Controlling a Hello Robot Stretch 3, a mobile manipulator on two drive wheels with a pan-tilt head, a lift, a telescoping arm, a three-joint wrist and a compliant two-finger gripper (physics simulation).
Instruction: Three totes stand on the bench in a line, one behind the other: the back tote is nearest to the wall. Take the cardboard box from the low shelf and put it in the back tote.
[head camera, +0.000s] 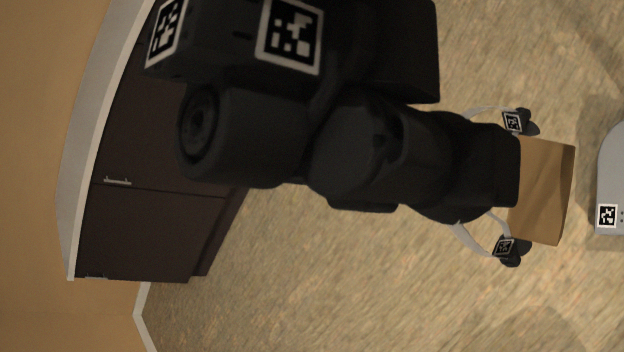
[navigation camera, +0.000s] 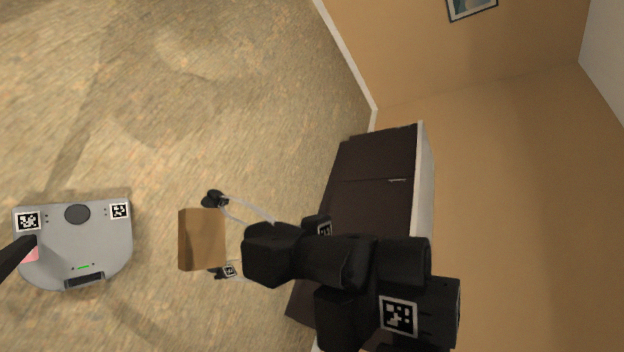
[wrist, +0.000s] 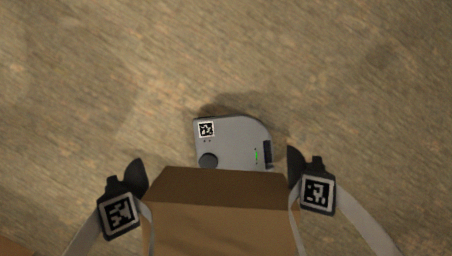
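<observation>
The cardboard box is held between the two fingertips of my gripper, which is shut on it. The box is up in the air above the floor, beside the robot's base. In the wrist view it fills the lower middle, with a finger pad at each side. The bench, the three totes and the low shelf do not show clearly in these views.
A dark cabinet with a light top stands along the tan wall. The robot's grey base is on the floor beyond the box. A picture hangs on the wall.
</observation>
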